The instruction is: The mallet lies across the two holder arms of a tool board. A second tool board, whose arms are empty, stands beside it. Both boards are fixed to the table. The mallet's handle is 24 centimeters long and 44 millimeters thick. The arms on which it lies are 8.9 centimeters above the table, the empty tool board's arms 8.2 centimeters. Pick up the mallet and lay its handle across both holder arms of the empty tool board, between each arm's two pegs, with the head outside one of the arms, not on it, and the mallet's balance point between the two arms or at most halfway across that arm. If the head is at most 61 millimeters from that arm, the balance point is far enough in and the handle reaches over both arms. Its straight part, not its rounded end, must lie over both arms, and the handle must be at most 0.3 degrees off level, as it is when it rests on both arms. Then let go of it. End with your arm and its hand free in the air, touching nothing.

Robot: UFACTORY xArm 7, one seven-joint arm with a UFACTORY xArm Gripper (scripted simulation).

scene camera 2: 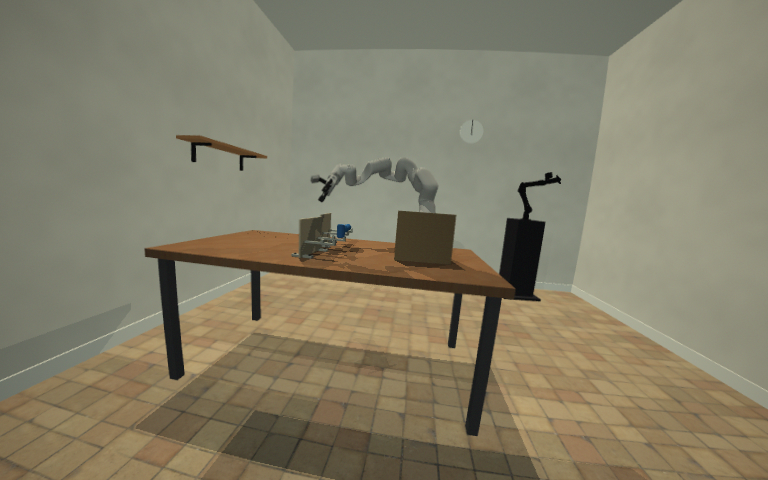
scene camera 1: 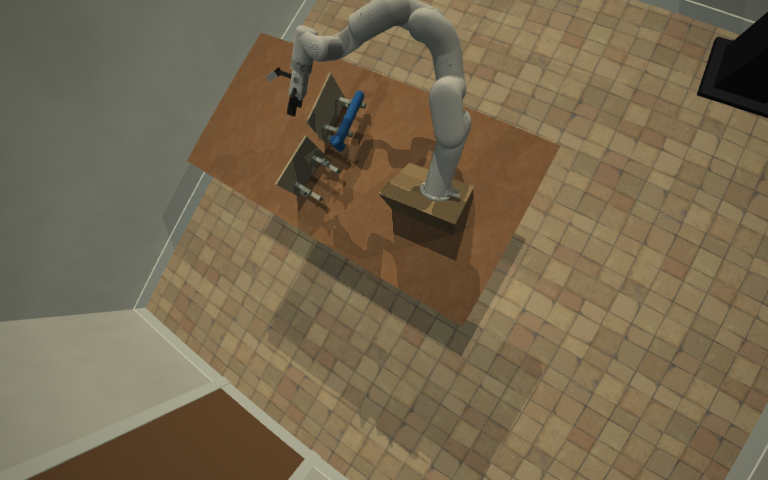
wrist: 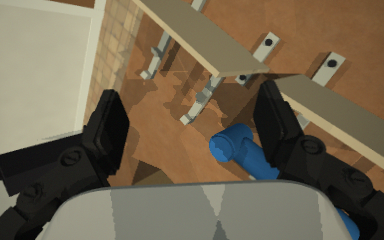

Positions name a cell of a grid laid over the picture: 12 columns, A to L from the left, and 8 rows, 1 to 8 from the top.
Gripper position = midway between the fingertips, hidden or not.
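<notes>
Gripper (scene camera 1: E2), visible too at (wrist: F4). Tool board (scene camera 1: F2). Another tool board (scene camera 1: E3).
</notes>
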